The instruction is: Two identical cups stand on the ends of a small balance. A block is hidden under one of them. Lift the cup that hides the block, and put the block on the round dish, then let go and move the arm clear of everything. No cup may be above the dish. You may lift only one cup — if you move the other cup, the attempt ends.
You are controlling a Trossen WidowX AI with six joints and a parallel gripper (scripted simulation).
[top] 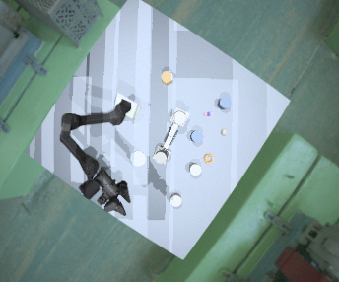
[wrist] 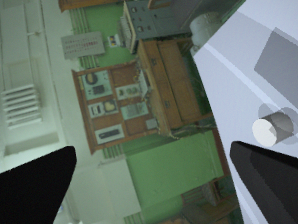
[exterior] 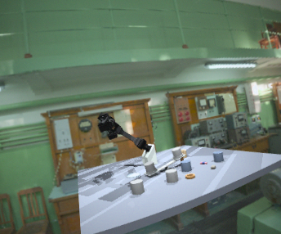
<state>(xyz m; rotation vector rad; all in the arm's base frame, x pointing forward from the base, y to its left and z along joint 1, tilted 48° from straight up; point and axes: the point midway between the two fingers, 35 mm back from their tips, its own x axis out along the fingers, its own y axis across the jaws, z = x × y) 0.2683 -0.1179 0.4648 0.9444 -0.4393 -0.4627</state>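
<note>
My gripper tip is now 340 mm above the pale green block, 260 mm to the right of it and 30 mm short of it. Round my gripper tip: white cup (530 mm to the left, 260 mm below, 30 mm ahead); then round pale-blue dish (370 mm below, 170 mm to the left, 90 mm behind); then red-blue piece (620 mm to the left, 370 mm below, 190 mm ahead).
</note>
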